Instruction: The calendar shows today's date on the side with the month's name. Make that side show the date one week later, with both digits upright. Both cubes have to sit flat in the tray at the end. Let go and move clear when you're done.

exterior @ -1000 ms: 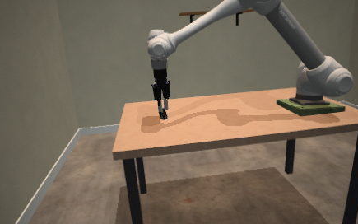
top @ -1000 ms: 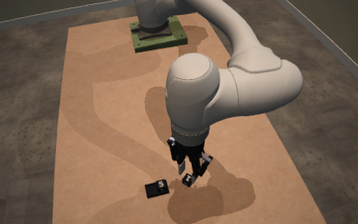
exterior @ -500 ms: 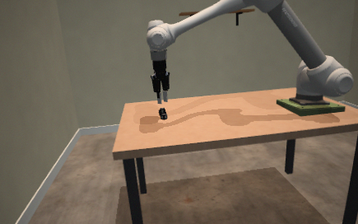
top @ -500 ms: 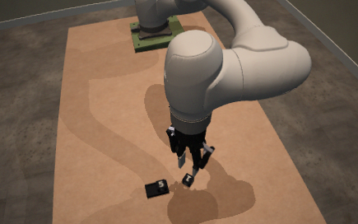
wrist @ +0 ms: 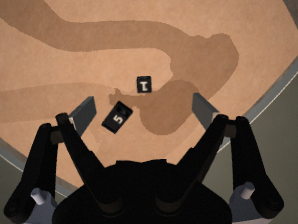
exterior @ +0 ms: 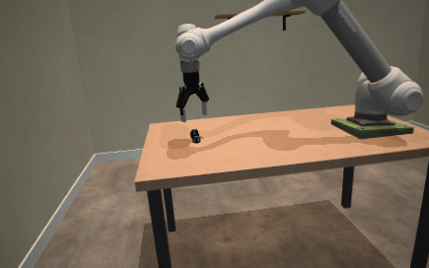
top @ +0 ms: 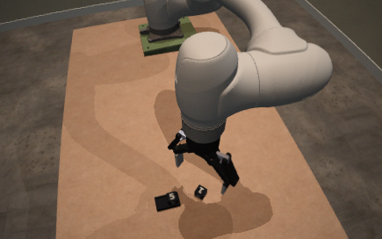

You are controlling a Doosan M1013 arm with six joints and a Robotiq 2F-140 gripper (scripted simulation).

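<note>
The black cube lies 120 mm below my hand.
</note>
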